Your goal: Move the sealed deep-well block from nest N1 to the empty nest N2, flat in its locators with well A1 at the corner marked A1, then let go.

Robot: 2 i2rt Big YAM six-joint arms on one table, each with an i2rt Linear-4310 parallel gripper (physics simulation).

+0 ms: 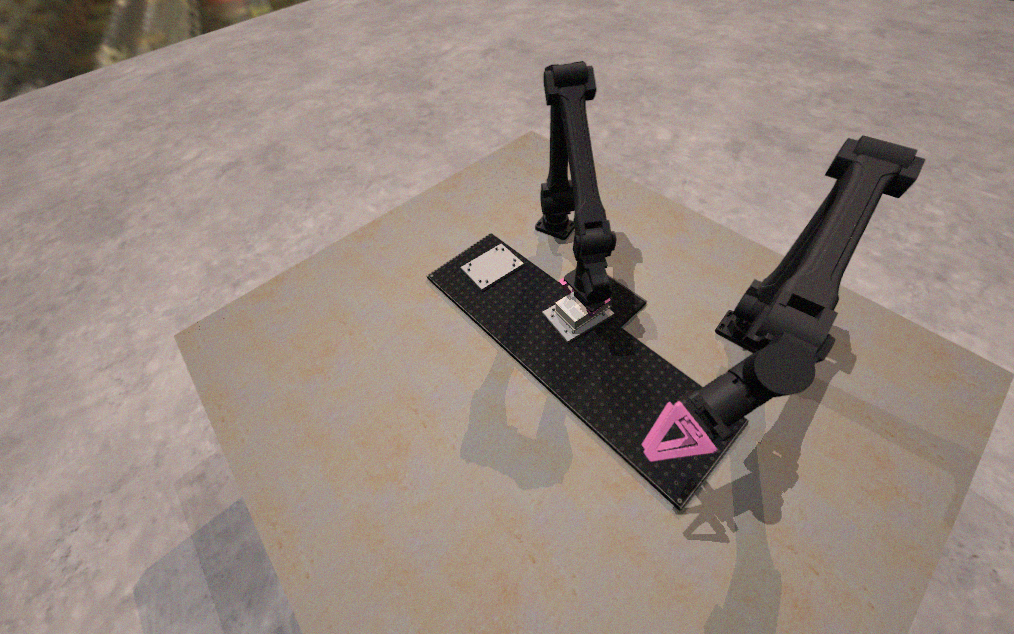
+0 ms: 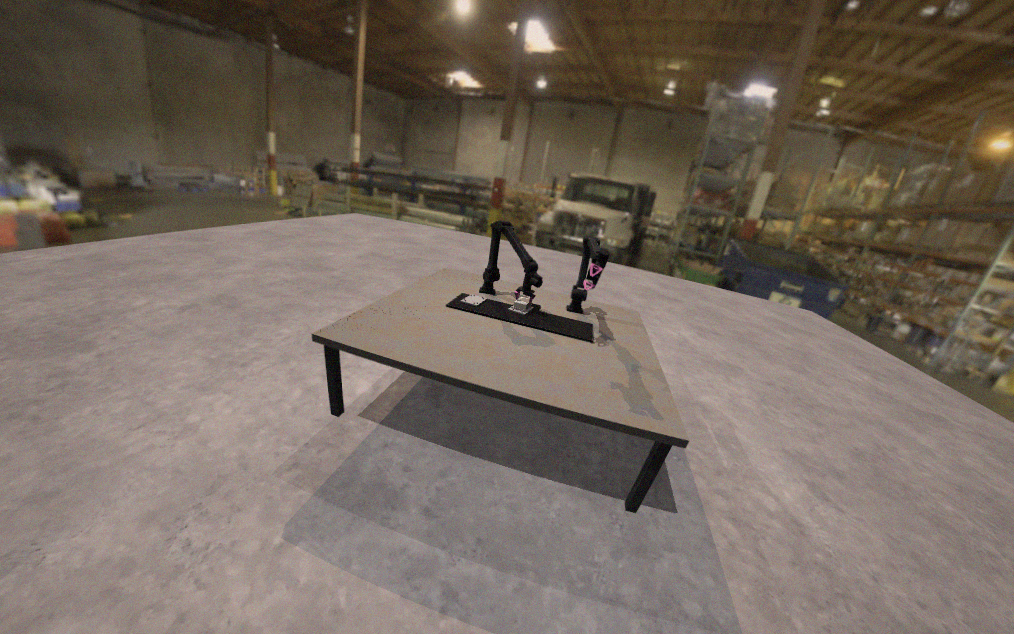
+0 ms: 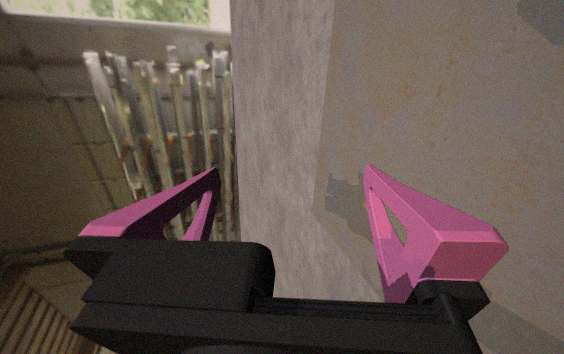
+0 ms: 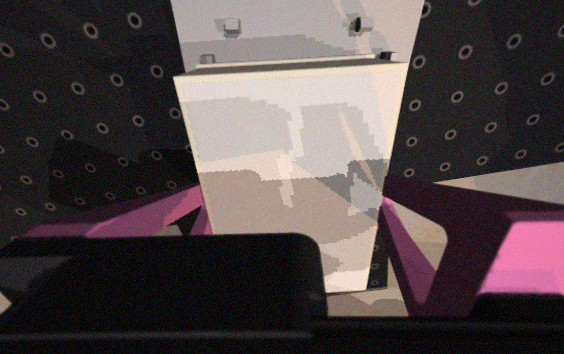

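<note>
The sealed deep-well block is a pale box with a flat sealed top. It stands at nest N1, a grey plate with small locator pins, in the middle of the black perforated board. My right gripper reaches down from above, its pink fingers shut on the block's two sides. I cannot tell whether the block rests on the plate. Empty nest N2 lies at the board's far left end. My left gripper is open and empty over the board's near right end.
The board lies on a tan table that stands on a grey concrete floor. The right arm's base stands behind the board, and the left arm's base stands to its right.
</note>
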